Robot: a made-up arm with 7 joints. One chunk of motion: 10 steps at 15 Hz.
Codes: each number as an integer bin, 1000 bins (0 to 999) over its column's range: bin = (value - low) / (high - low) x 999, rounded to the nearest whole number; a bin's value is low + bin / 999 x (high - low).
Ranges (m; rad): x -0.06..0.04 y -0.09..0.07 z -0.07..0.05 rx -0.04..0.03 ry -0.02..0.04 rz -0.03..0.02
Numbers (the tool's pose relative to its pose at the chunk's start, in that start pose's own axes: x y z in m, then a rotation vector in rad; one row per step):
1: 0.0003 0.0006 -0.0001 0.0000 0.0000 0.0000
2: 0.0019 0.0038 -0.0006 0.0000 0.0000 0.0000
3: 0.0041 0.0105 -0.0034 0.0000 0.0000 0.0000
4: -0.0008 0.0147 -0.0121 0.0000 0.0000 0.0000
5: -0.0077 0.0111 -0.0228 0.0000 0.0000 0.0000
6: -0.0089 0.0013 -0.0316 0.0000 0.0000 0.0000
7: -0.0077 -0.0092 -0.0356 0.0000 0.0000 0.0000
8: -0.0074 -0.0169 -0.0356 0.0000 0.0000 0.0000
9: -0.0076 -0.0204 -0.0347 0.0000 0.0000 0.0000
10: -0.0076 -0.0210 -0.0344 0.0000 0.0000 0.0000
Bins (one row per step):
1: 602 566 582 571 333 599
2: 618 586 578 571 333 599
3: 640 627 554 571 333 599
4: 591 654 482 571 333 599
5: 522 631 393 571 333 599
6: 510 570 320 571 333 599
7: 522 504 286 571 333 599
8: 525 456 286 571 333 599
9: 523 435 294 571 333 599
10: 523 431 296 571 333 599

